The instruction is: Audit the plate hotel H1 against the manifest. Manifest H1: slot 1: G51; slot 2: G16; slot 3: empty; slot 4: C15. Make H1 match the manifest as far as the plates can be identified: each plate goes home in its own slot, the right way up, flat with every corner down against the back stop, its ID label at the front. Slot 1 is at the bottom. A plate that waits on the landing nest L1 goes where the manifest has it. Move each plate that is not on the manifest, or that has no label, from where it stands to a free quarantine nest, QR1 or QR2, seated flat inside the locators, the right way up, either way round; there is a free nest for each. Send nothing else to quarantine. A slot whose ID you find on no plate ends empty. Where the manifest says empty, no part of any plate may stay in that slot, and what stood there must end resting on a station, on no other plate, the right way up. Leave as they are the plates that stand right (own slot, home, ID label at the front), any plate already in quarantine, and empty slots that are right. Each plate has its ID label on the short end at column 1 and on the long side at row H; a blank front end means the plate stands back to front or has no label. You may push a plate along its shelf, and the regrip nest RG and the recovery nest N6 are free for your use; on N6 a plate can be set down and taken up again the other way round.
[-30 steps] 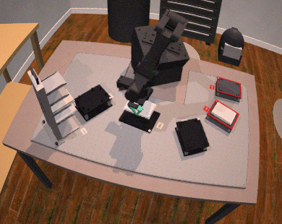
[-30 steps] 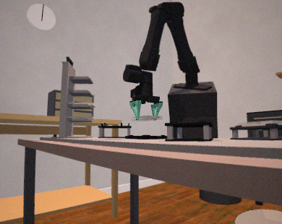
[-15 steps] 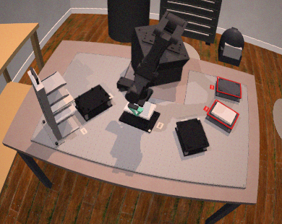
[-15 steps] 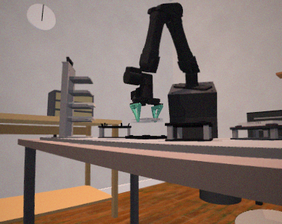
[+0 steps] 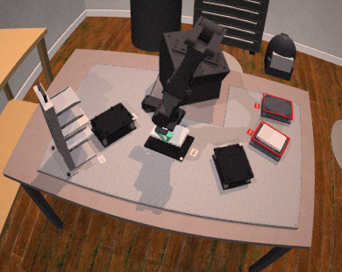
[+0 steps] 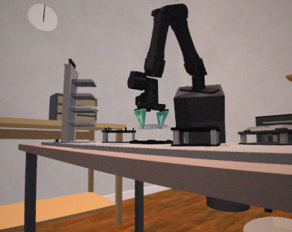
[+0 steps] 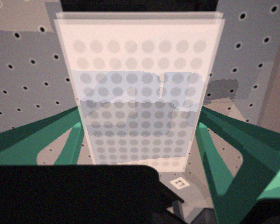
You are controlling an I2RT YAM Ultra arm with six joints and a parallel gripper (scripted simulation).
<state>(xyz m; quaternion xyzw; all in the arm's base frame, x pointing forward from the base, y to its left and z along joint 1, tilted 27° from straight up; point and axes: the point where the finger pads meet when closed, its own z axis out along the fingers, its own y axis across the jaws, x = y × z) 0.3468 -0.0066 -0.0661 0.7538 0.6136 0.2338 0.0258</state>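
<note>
The recovery nest N6 is 60 mm below my hand. Round my hand: RG label: 90 mm behind, 190 mm to the right, 70 mm below; then black regrip nest: 250 mm to the right, 10 mm below; then N6 tag: 20 mm ahead, 100 mm to the left, 70 mm below.
</note>
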